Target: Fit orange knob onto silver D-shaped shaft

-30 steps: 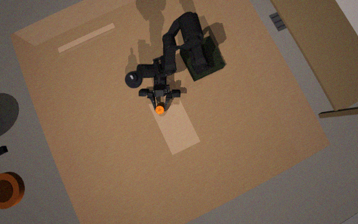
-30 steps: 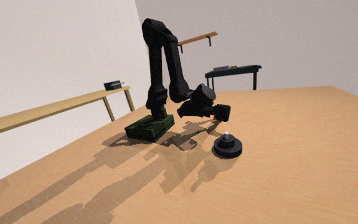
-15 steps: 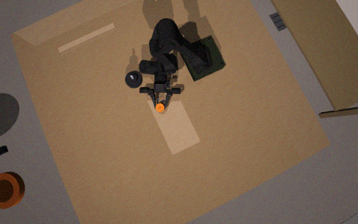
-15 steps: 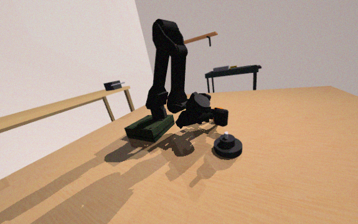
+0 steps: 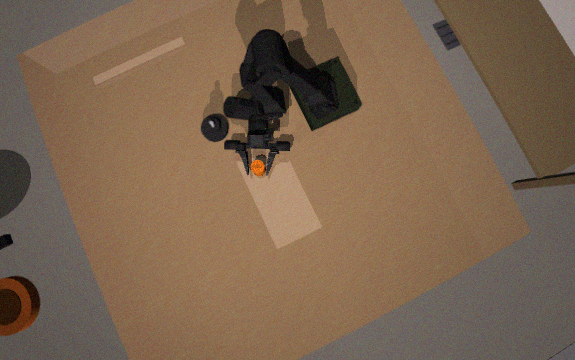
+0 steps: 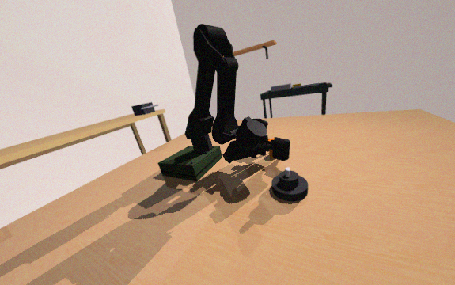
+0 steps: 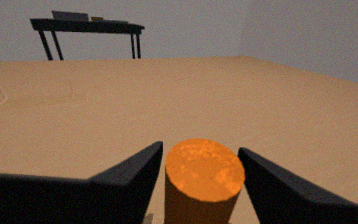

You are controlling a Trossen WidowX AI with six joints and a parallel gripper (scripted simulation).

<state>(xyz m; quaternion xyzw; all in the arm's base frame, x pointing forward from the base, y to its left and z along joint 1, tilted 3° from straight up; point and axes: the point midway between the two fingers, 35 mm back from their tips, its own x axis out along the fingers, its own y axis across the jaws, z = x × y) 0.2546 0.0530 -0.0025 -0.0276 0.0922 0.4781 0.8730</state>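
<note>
Right now my gripper tip is 1 cm past the orange knob and 2 cm to the left of it. The rest, counted from my gripper tip: black round pedestal: 4 cm ahead, 21 cm to the right, 2 cm below.
</note>
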